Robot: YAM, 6 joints.
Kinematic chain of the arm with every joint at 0, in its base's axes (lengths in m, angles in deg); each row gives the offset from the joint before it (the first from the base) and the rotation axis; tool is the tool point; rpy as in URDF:
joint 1: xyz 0 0 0.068 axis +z
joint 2: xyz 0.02 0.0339 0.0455 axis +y
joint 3: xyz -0.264 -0.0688 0 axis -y
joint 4: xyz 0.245 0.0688 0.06 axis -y
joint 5: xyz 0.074 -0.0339 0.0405 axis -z
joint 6: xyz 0.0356 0 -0.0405 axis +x
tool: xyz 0 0 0 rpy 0 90 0
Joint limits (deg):
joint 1: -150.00..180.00
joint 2: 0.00..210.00
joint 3: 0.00..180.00
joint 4: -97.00..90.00
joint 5: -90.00..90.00
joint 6: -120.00..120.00
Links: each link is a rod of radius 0.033 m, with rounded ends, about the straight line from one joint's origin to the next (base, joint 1, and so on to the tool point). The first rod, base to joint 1, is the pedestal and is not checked.
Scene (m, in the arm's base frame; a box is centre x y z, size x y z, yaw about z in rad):
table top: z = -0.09
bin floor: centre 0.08 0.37 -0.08 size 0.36 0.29 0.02 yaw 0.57
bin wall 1: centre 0.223 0.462 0 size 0.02 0.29 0.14 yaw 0.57
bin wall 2: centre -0.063 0.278 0 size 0.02 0.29 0.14 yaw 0.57
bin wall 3: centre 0.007 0.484 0 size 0.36 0.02 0.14 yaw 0.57
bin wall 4: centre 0.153 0.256 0 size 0.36 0.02 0.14 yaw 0.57
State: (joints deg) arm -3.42 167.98 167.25 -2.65 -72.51 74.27
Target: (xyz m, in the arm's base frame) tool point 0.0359 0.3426 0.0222
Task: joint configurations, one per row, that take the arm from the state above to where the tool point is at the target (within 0.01 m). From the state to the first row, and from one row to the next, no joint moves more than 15 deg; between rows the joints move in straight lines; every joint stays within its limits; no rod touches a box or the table.
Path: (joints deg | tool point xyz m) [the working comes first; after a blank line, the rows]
Joints at the target: 78.25 136.32 71.64 -44.58 -76.33 74.27
Straight joint move there: touches bin wall 1, bin wall 4.

1: 5.88 157.63 154.79 -13.10 -75.33 72.83 | 0.5850 0.0949 0.2390
2: 15.18 147.28 142.33 -23.55 -78.16 71.39 | 0.5341 0.1810 0.2560
3: 24.48 136.93 129.86 -34.00 -80.98 69.95 | 0.4618 0.2489 0.2709
4: 33.78 126.58 117.40 -44.45 -83.81 68.51 | 0.3751 0.2935 0.2830
5: 43.08 116.23 104.94 -54.90 -86.63 67.07 | 0.2821 0.3124 0.2916
6: 52.38 105.88 92.48 -65.34 -89.46 65.63 | 0.1909 0.3061 0.2961
7: 61.00 116.03 85.53 -58.42 -85.08 68.51 | 0.1527 0.3486 0.2010
8: 69.63 126.18 78.58 -51.50 -80.70 71.39 | 0.0968 0.3617 0.1074
9: 78.25 136.32 71.64 -44.58 -76.33 74.27 | 0.0359 0.3426 0.0222

